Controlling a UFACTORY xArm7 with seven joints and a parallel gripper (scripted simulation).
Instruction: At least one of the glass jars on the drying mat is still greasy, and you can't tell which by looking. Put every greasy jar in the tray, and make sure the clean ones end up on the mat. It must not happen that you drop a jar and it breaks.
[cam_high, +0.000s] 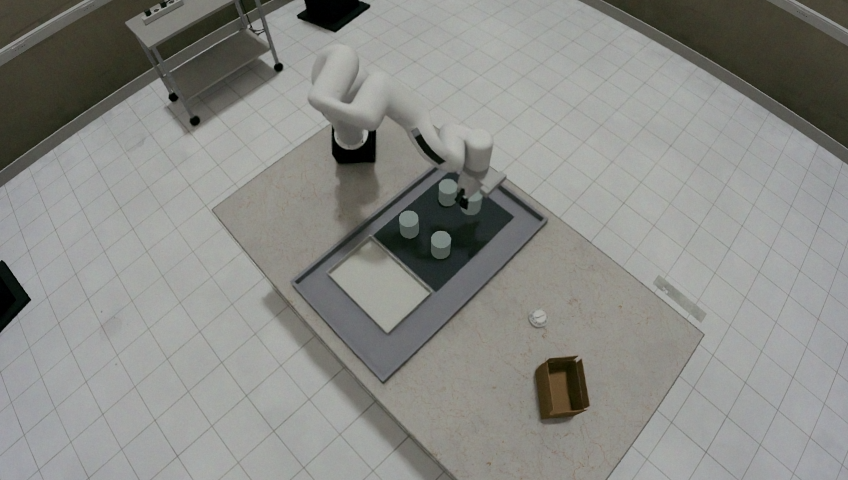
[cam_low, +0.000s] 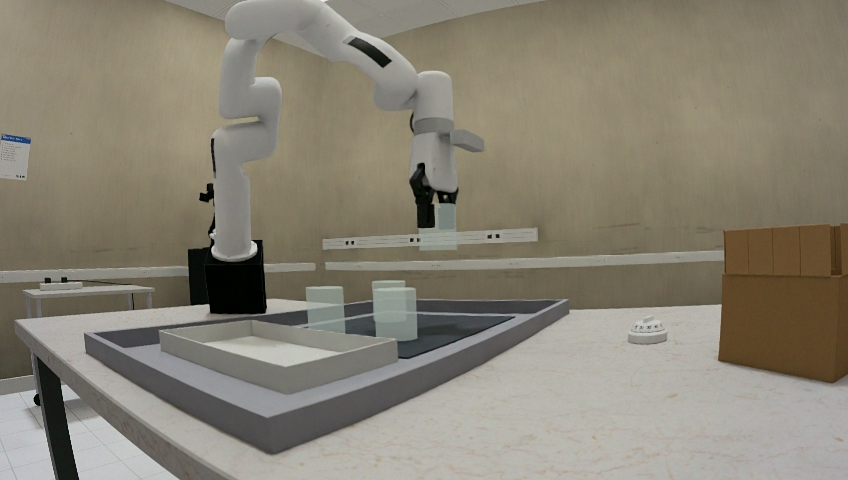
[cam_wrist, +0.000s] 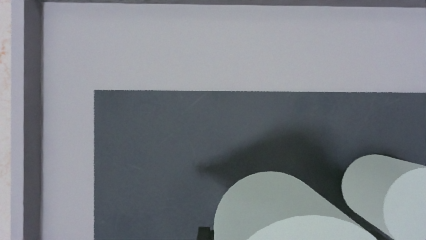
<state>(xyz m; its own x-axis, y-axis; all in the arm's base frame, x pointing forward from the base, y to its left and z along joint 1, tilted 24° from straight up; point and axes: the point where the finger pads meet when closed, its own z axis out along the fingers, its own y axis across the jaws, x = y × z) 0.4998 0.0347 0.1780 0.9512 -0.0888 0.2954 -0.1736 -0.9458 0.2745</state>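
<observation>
My hand is 350 mm to the left of the white tray, 190 mm above it and 130 mm past it. Also, from my hand: dark drying mat (190 mm below, 70 mm behind, 40 mm to the right); white knob (370 mm ahead, 180 mm below, 160 mm to the right); grey base (200 mm below, 170 mm to the right, 70 mm behind).
</observation>
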